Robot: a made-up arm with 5 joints.
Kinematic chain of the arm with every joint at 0, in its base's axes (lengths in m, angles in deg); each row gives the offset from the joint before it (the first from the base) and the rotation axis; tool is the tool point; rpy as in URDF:
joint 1: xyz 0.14 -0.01 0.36 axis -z
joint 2: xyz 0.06 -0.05 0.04 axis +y
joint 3: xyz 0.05 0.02 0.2 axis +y
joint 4: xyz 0.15 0.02 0 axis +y
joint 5: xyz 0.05 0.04 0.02 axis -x
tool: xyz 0.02 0 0.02 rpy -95.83 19.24 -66.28
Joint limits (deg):
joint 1: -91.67..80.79
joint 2: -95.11..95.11
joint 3: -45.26..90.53
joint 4: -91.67..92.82
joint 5: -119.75..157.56
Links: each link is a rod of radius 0.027 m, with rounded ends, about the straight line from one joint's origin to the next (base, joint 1, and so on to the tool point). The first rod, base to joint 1, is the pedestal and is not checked.
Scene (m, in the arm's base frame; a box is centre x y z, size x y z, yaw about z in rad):
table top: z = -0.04
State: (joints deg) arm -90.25 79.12 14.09 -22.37 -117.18
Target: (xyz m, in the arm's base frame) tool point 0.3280 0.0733 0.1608
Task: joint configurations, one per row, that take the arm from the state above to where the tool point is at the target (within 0.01 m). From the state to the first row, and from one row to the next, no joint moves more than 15 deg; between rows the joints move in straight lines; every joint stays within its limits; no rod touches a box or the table.
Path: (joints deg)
1: -76.31 80.27 17.20 -21.58 -116.83
2: -62.38 81.42 20.32 -20.79 -116.47
3: -48.44 82.57 23.43 -20.00 -116.12
4: -34.51 83.72 26.55 -19.21 -115.76
5: -20.57 84.87 29.66 -18.42 -115.41

